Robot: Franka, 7 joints.
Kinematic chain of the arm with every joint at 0, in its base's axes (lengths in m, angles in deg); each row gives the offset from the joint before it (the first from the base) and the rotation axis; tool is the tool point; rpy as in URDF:
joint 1: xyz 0 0 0.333 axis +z
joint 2: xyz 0 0 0 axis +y
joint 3: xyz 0 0 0.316 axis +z
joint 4: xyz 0.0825 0 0 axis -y
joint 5: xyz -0.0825 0 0.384 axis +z
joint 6: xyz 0 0 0 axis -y
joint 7: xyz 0.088 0 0 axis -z
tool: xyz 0 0 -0.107 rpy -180 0 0
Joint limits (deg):
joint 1: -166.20..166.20
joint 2: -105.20..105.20
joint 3: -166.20..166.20
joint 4: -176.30..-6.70
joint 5: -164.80..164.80
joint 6: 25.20..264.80
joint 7: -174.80..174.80
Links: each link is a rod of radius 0.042 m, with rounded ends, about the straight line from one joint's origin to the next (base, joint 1, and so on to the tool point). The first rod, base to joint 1, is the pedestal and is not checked.
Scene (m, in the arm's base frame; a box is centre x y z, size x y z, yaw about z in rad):
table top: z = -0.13
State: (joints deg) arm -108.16 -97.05 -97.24 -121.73 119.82 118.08 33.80
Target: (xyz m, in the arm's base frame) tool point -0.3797 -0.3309 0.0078
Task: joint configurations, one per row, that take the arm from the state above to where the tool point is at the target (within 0.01 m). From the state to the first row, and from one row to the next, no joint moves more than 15 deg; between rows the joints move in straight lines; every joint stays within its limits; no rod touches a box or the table.
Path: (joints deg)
1: -94.94 -98.68 -102.52 -121.39 120.22 119.75 33.80
2: -81.72 -100.31 -107.79 -121.06 120.62 121.42 33.80
3: -68.51 -101.94 -113.07 -120.72 121.02 123.09 33.80
4: -55.29 -103.57 -118.35 -120.38 121.42 124.76 33.80
5: -42.07 -105.20 -123.63 -120.05 121.82 126.43 33.80

